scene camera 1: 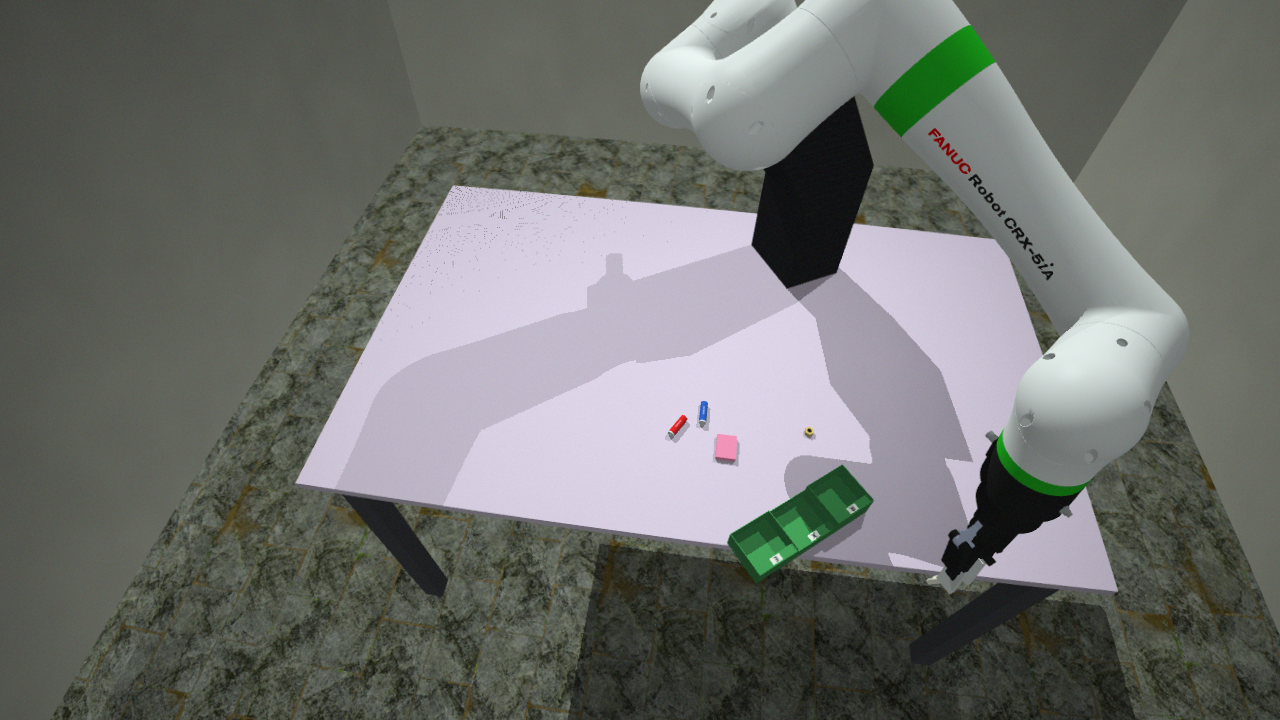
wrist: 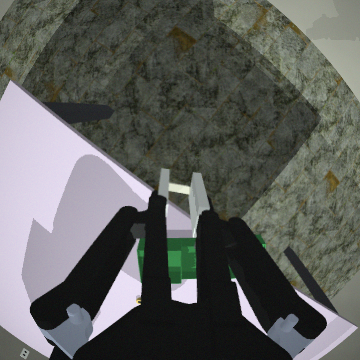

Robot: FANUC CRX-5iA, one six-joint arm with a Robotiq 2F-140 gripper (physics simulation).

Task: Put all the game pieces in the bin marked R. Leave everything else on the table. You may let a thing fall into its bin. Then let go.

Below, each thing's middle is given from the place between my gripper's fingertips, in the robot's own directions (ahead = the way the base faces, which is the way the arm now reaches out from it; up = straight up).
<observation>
My hand is 180 mm to the left of the green three-compartment bin [scene camera 1: 764, 545], 170 mm above it and 130 mm past it.
</observation>
